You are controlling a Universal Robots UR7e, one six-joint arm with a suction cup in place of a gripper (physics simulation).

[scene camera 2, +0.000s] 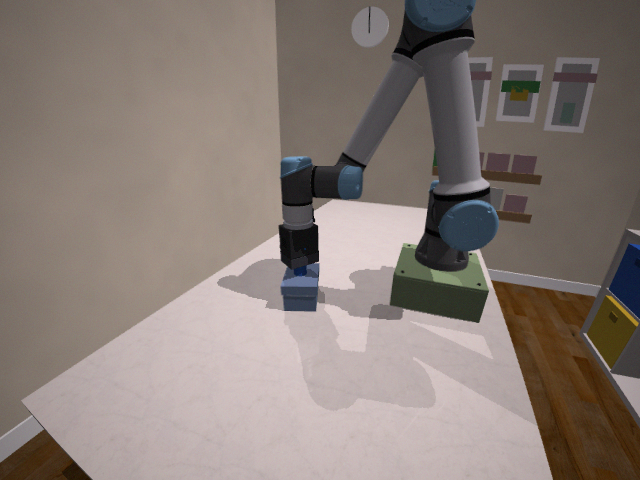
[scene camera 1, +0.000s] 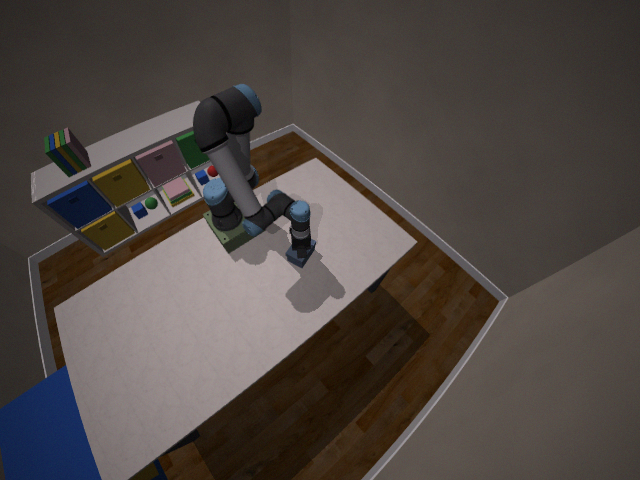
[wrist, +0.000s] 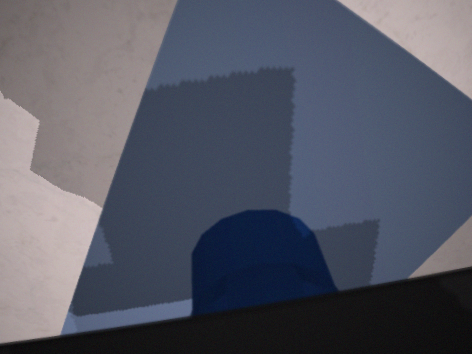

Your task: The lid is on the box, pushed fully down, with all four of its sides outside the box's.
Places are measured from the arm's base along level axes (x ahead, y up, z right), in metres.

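Pixels of known places: hand, its tool point: (scene camera 2: 300, 276) (wrist: 250, 234); arm's base, origin of its link: (scene camera 2: 440, 259) (scene camera 1: 227, 218).
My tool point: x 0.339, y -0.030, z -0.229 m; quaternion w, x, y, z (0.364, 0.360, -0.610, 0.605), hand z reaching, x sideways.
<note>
For each thing: its top centre in the pictures, then the offset to it from my tool point. Level surfaces: height alone.
- blue lid, centre of its top: (wrist: 258, 278) (scene camera 2: 301, 273) (scene camera 1: 301, 247) dz -0.003, dx -0.005, dy +0.013 m
- blue box, centre of its top: (scene camera 2: 301, 283) (scene camera 1: 301, 250) dz -0.003, dx -0.005, dy -0.018 m
- white table, height of its surface: dy -0.066 m
The blue lid (scene camera 1: 311, 249) (scene camera 2: 300, 282) (wrist: 345, 150) sits level on the box, its near side overlapping the upper part of the box's wall. The blue box (scene camera 2: 300, 303) stands on the table, its lower wall showing below the lid's rim in scene camera 2. The lid's rim stands slightly wider than the box at both visible ends, with no gap seen between them. The far sides are hidden. My gripper's dark blue suction cup (scene camera 2: 299, 270) (wrist: 260, 260) is in contact with the lid's top and holds it.
The white table (scene camera 1: 180, 335) (scene camera 2: 206, 387) carries the green arm base (scene camera 1: 240, 239) (scene camera 2: 439, 295), to the right of the box in scene camera 2. A shelf unit (scene camera 1: 144, 126) with coloured bins stands behind the table. A blue surface (scene camera 1: 46, 423) lies beyond the table's left end.
</note>
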